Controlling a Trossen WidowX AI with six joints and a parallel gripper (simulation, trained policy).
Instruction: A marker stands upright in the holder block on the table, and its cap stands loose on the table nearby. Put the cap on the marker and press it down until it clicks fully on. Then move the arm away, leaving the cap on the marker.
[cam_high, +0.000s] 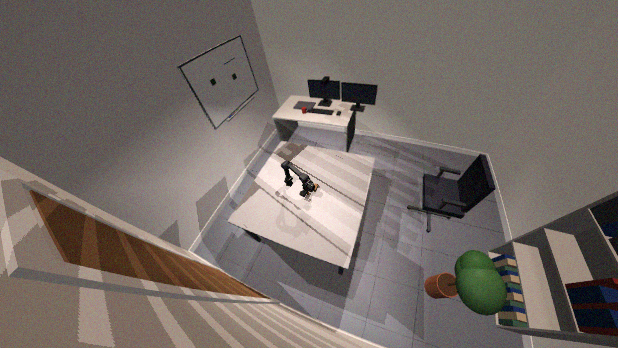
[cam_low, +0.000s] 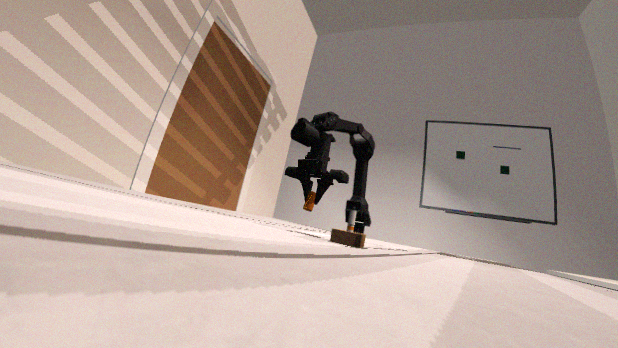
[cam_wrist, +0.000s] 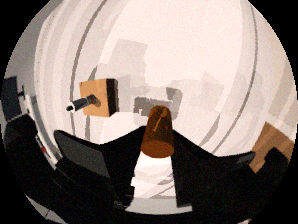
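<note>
My gripper tip is now 2 cm short of the brown holder block, 13 cm to the right of it and 7 cm above it. Also, from my gripper tip: orange cap (1 cm ahead, 1 cm above).
</note>
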